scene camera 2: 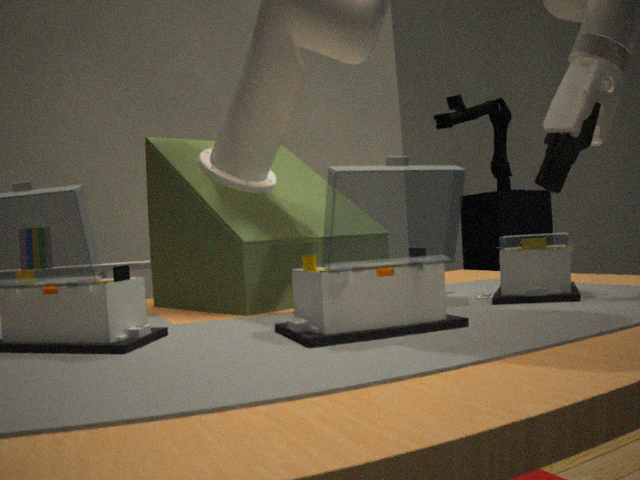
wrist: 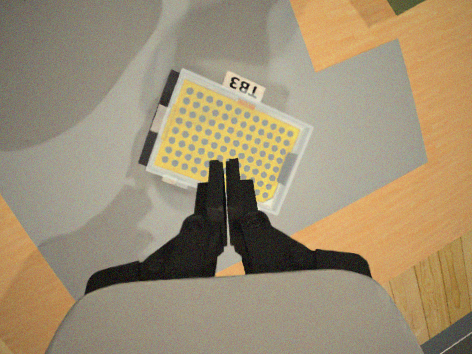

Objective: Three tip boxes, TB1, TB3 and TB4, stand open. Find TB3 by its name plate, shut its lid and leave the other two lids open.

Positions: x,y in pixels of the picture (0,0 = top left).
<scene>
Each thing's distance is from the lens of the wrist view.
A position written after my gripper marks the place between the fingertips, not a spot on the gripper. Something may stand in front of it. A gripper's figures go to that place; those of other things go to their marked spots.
my gripper (wrist: 225,179): 14 cm
grey mat (wrist: 87,87): 30 cm
</scene>
